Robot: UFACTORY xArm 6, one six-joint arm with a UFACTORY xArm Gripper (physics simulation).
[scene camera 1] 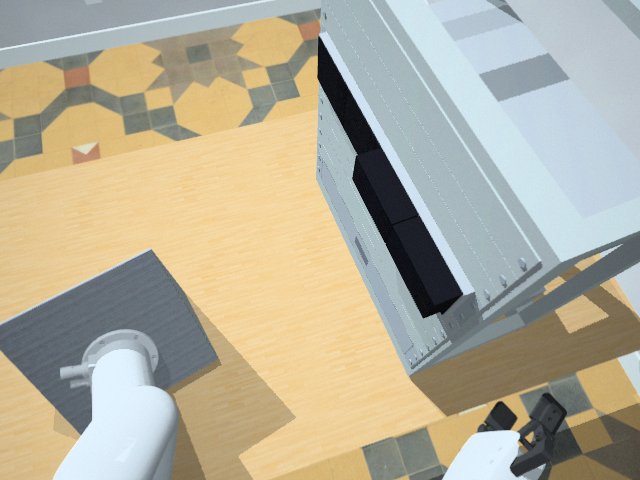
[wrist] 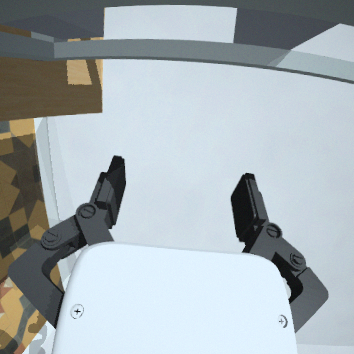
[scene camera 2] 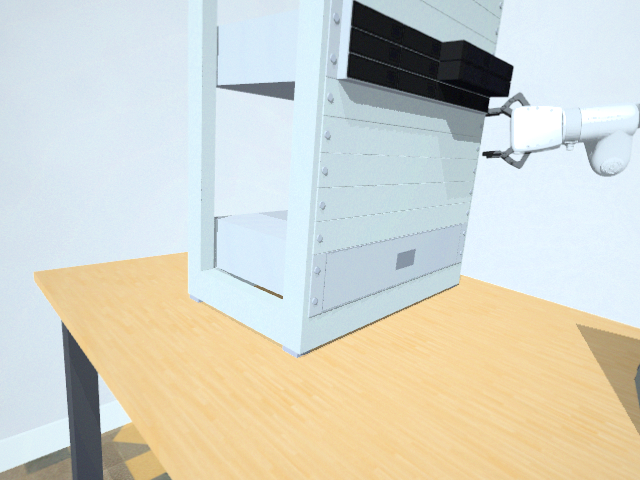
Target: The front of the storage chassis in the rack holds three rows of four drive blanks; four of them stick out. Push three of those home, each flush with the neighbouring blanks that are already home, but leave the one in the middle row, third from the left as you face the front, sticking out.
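Note:
The storage chassis sits high in the rack. Four black blanks stick out in a two-by-two block at its right: top row third and fourth, middle row third and fourth. The left two columns and the visible bottom row look flush. My gripper is open and empty, out beyond the rack's right side, apart from the blanks. In the second scene view its fingertips lie beside the rack's far edge, lower than the block. The blanks do not show in the wrist view.
The grey rack stands on the wooden table. Its side posts and screw heads border the chassis. The arm's grey base plate stands in front of the rack. A grey bar crosses the top of the wrist view.

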